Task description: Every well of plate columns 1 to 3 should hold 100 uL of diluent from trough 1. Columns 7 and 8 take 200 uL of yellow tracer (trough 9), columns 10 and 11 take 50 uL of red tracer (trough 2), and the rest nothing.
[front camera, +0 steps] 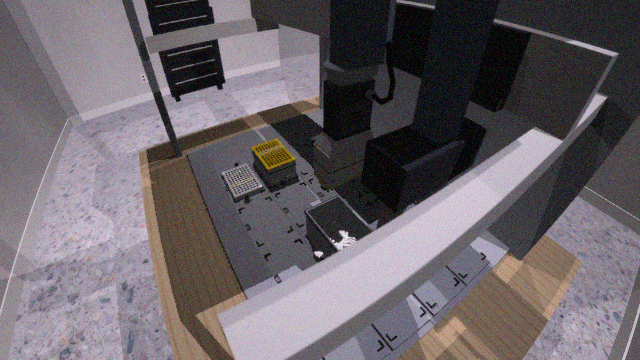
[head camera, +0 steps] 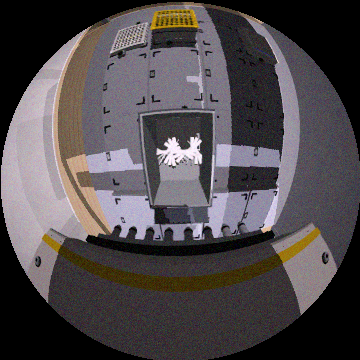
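Observation:
The white well plate lies at the deck's far left; its well contents are too small to tell. The trough block does not show clearly: a dark shape lies in shadow at the upper right of the head view, and no liquid colours can be made out. The pipetting head hangs above the deck, behind the waste bin in the front view. Its row of nozzles shows as short dark stubs, with no tips visible on them. The parked plate gripper's fingers cannot be made out.
A yellow tip rack stands beside the plate. An open grey waste bin holds a pile of white used tips. A pale beam crosses the front view and hides part of the bin and deck.

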